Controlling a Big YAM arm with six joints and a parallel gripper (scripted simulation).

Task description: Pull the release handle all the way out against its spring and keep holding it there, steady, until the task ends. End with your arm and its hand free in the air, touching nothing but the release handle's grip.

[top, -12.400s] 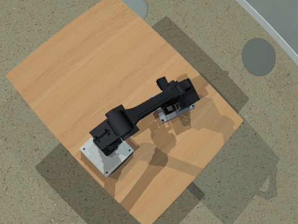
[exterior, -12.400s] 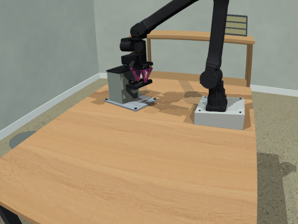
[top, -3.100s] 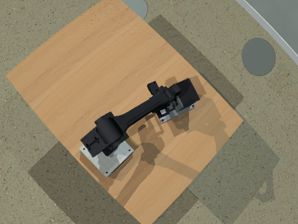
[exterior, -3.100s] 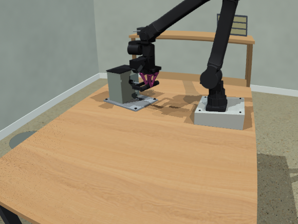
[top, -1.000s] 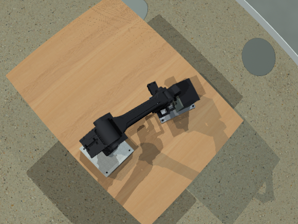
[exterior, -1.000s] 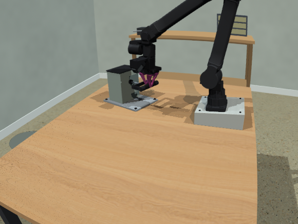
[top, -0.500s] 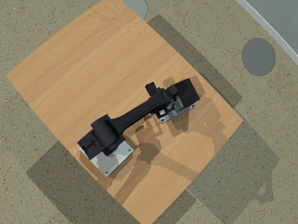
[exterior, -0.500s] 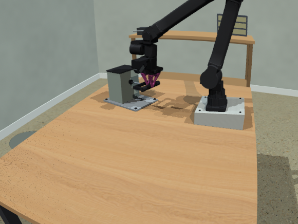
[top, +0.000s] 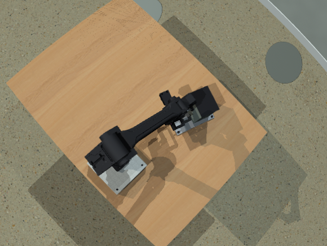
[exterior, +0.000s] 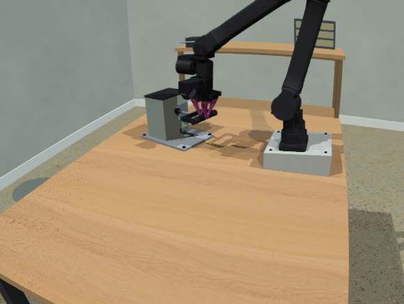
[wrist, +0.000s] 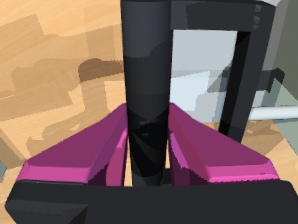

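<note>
Now: hand 50 mm short of the release handle grip and 20 mm to the left of it. Also, from my hand: grey baseplate (140 mm ahead, 50 mm to the right, 110 mm below).
</note>
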